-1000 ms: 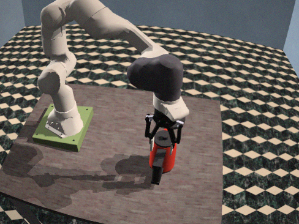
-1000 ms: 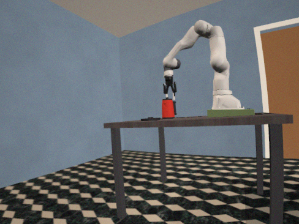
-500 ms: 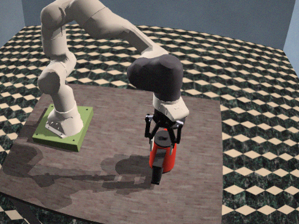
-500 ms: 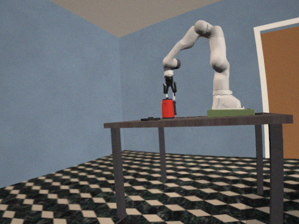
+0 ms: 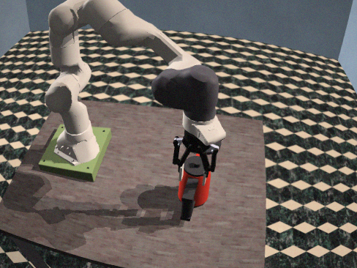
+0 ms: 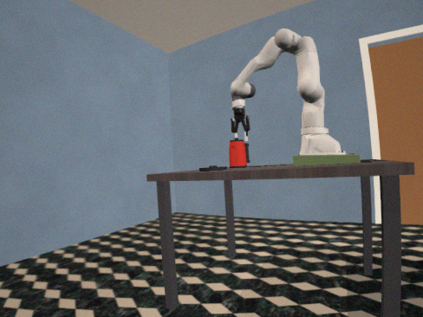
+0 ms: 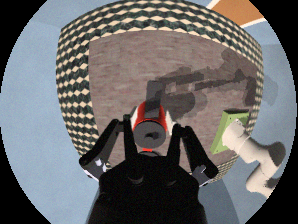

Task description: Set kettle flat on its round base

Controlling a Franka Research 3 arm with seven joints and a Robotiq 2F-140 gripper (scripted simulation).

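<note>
Right now the red kettle is 10 cm below my hand and 3 cm to the left of it. Also, from my hand: round kettle base (37 cm to the left, 19 cm below, 5 cm behind).
</note>
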